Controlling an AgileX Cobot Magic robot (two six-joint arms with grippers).
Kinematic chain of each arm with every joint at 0, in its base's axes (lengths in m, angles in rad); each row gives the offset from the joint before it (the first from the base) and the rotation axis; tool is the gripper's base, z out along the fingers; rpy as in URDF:
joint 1: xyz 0 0 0.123 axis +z
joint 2: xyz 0 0 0 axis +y
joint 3: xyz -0.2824 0 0.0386 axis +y
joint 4: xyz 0.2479 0 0.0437 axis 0.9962 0 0.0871
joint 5: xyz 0 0 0 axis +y
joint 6: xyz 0.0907 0 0.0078 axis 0.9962 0 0.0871
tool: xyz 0 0 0 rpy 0 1.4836 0
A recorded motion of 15 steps. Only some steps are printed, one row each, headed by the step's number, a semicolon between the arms.
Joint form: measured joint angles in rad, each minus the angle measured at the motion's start. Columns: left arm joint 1, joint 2, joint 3, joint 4, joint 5, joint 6; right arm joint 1, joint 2, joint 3, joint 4, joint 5, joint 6.
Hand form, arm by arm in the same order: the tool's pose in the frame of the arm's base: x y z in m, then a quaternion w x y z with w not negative. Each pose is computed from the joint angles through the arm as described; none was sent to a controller.
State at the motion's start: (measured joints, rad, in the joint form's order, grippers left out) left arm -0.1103 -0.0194 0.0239 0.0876 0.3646 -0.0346; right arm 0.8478 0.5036 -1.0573 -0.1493 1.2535 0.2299
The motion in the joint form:
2: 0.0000 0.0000 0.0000 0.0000 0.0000 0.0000; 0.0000 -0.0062 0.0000 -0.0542 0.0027 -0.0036
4: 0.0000 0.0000 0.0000 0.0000 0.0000 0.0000; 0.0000 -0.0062 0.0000 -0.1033 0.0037 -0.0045
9: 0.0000 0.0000 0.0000 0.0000 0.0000 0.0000; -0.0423 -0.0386 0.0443 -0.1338 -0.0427 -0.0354
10: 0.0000 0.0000 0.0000 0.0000 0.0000 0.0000; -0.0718 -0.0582 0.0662 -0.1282 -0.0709 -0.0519
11: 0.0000 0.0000 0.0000 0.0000 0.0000 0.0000; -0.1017 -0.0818 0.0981 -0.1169 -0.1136 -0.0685
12: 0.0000 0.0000 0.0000 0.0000 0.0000 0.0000; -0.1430 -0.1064 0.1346 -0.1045 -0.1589 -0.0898
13: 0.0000 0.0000 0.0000 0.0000 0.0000 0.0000; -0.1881 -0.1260 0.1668 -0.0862 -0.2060 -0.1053
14: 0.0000 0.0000 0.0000 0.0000 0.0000 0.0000; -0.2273 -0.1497 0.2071 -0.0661 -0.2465 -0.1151
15: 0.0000 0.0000 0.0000 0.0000 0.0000 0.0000; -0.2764 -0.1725 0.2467 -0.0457 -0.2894 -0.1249
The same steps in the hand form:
2: 0.0524 -0.0029 0.1734 0.60129 0.05353 0.79721 -0.00648; 0.0334 0.0114 0.4096 0.44661 -0.25369 0.84491 0.14934
4: 0.0524 -0.0029 0.1734 0.60129 0.05353 0.79721 -0.00648; 0.0361 0.0081 0.4103 0.45748 -0.24948 0.84392 0.12759
9: 0.0524 -0.0029 0.1734 0.60129 0.05353 0.79721 -0.00648; 0.0366 0.0037 0.4037 0.48169 -0.24320 0.83548 0.10391
10: 0.0524 -0.0029 0.1734 0.60129 0.05353 0.79721 -0.00648; 0.0352 0.0022 0.4004 0.49296 -0.23840 0.83073 0.10025
11: 0.0524 -0.0029 0.1734 0.60129 0.05353 0.79721 -0.00648; 0.0340 0.0018 0.3957 0.50652 -0.23450 0.82367 0.10007
12: 0.0524 -0.0029 0.1734 0.60129 0.05353 0.79721 -0.00648; 0.0331 0.0015 0.3898 0.52038 -0.22812 0.81734 0.09548
13: 0.0524 -0.0029 0.1734 0.60129 0.05353 0.79721 -0.00648; 0.0327 0.0020 0.3850 0.53365 -0.21785 0.81178 0.09367
14: 0.0524 -0.0029 0.1734 0.60129 0.05353 0.79721 -0.00648; 0.0320 0.0027 0.3775 0.54213 -0.20788 0.80877 0.09363
15: 0.0524 -0.0029 0.1734 0.60129 0.05353 0.79721 -0.00648; 0.0317 0.0032 0.3703 0.55206 -0.19343 0.80593 0.09100

